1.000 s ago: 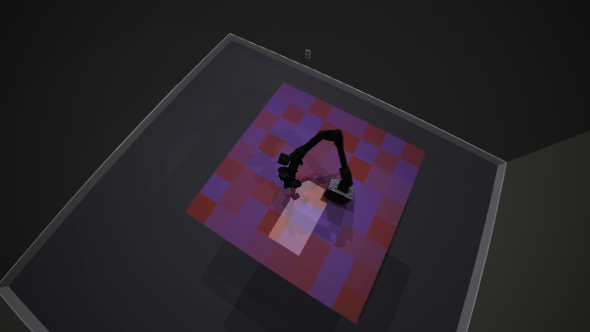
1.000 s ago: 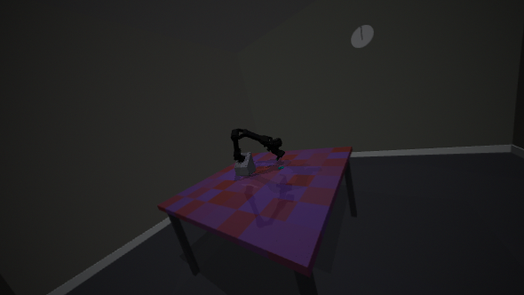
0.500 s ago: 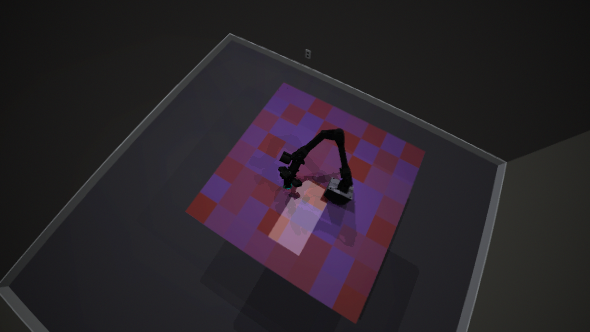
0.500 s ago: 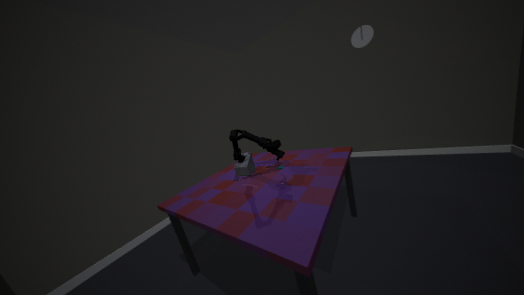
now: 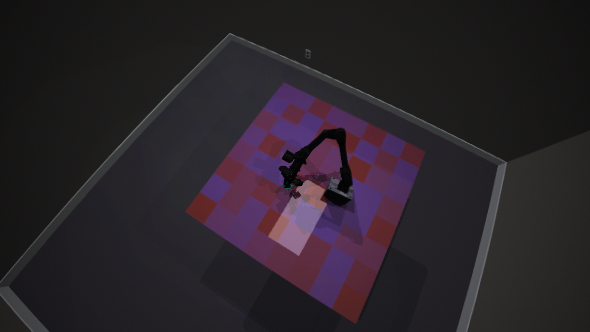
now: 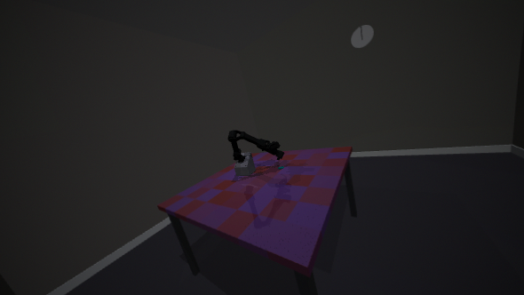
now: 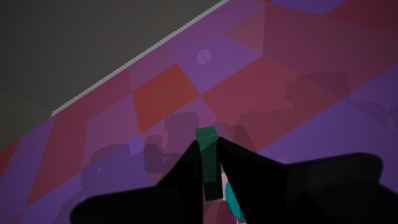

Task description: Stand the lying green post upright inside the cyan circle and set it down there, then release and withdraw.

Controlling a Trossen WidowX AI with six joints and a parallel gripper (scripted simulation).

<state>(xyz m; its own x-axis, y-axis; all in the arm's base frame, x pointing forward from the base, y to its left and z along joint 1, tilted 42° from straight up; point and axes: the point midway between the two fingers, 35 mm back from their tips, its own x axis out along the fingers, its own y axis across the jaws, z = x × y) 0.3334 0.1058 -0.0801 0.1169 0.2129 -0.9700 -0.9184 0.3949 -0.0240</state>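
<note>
Now: the cyan circle 40 mm to the right of my gripper tip and 120 mm below it. Round my gripper tip: green post (10 mm behind, 10 mm to the right, 20 mm below).
</note>
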